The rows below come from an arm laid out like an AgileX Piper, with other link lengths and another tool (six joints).
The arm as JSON. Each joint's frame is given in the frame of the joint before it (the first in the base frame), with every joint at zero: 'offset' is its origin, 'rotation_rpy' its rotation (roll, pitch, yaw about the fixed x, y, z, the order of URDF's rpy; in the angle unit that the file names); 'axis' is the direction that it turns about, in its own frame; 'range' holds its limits. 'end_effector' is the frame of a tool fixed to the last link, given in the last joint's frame.
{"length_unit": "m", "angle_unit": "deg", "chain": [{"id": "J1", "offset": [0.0, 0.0, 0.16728], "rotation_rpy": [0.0, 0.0, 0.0], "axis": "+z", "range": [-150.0, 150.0]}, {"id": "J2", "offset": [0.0, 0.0, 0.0], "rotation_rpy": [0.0, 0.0, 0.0], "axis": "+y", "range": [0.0, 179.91]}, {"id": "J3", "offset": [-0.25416, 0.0, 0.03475], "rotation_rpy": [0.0, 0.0, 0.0], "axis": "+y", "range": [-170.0, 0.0]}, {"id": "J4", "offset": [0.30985, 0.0, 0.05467], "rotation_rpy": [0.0, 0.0, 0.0], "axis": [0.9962, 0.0, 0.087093], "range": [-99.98, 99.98]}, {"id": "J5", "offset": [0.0, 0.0, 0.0], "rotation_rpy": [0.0, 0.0, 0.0], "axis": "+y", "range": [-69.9, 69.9]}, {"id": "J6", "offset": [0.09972, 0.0, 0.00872], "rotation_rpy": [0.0, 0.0, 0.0], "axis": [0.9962, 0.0, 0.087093], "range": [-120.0, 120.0]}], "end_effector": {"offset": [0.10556, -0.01, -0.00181], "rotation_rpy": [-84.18, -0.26, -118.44]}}
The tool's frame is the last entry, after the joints.
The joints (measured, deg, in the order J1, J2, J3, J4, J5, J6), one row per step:
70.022, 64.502, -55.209, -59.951, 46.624, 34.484
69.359, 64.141, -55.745, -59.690, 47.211, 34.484
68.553, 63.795, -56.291, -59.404, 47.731, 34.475
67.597, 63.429, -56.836, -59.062, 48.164, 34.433
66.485, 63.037, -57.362, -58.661, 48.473, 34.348
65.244, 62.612, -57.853, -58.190, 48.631, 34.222
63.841, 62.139, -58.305, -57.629, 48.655, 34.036
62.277, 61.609, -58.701, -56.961, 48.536, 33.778
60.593, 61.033, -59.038, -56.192, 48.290, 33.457
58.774, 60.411, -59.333, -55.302, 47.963, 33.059
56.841, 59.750, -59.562, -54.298, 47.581, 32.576
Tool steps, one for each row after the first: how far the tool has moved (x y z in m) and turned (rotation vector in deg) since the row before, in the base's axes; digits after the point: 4 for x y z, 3 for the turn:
0.0034, -0.0051, 0.0052, 0.643, 0.003, -1.187
0.0039, -0.0056, 0.0051, 0.673, 0.016, -1.265
0.0043, -0.0061, 0.0052, 0.727, 0.032, -1.323
0.0047, -0.0066, 0.0051, 0.781, 0.038, -1.350
0.0048, -0.0069, 0.0051, 0.845, 0.046, -1.328
0.0051, -0.0075, 0.0050, 0.905, 0.054, -1.344
0.0053, -0.0081, 0.0049, 0.960, 0.063, -1.345
0.0052, -0.0086, 0.0047, 1.003, 0.069, -1.322
0.0052, -0.0092, 0.0045, 1.040, 0.083, -1.345
0.0051, -0.0098, 0.0041, 1.032, 0.104, -1.364

